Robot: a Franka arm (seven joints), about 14 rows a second.
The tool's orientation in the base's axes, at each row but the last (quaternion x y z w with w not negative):
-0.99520, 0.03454, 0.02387, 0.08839
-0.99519, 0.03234, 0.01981, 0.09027
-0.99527, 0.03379, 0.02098, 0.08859
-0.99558, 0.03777, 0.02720, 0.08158
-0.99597, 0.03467, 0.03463, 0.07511
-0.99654, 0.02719, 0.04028, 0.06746
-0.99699, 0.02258, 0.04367, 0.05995
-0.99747, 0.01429, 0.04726, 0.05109
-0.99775, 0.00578, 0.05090, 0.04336
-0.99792, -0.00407, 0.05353, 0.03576
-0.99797, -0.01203, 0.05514, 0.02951
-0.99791, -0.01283, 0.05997, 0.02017
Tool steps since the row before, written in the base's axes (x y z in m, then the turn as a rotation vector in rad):
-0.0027, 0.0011, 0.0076, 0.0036, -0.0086, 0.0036
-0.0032, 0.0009, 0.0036, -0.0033, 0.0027, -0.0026
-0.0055, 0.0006, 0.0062, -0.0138, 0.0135, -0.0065
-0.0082, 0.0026, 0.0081, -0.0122, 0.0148, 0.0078
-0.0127, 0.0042, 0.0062, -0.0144, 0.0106, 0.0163
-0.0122, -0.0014, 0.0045, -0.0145, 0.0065, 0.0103
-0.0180, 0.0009, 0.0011, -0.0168, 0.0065, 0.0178
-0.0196, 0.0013, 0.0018, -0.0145, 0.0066, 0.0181
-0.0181, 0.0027, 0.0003, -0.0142, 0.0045, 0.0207
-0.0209, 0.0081, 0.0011, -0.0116, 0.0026, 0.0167
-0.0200, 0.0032, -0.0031, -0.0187, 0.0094, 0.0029
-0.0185, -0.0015, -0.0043, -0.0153, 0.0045, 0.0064
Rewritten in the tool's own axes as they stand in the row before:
-0.0032, -0.0022, -0.0072, 0.0039, 0.0076, -0.0052
-0.0034, -0.0013, -0.0033, -0.0033, -0.0020, 0.0032
-0.0058, -0.0013, -0.0058, -0.0143, -0.0111, 0.0093
-0.0088, -0.0032, -0.0072, -0.0137, -0.0148, -0.0047
-0.0134, -0.0041, -0.0047, -0.0162, -0.0118, -0.0135
-0.0125, 0.0015, -0.0037, -0.0156, -0.0069, -0.0082
-0.0180, -0.0001, 0.0005, -0.0186, -0.0077, -0.0154
-0.0197, -0.0008, 0.0002, -0.0163, -0.0079, -0.0159
-0.0181, -0.0024, 0.0018, -0.0163, -0.0060, -0.0187
-0.0208, -0.0082, 0.0017, -0.0133, -0.0038, -0.0151
-0.0194, -0.0034, 0.0055, -0.0186, -0.0099, -0.0003
-0.0179, 0.0012, 0.0064, -0.0158, -0.0051, -0.0043

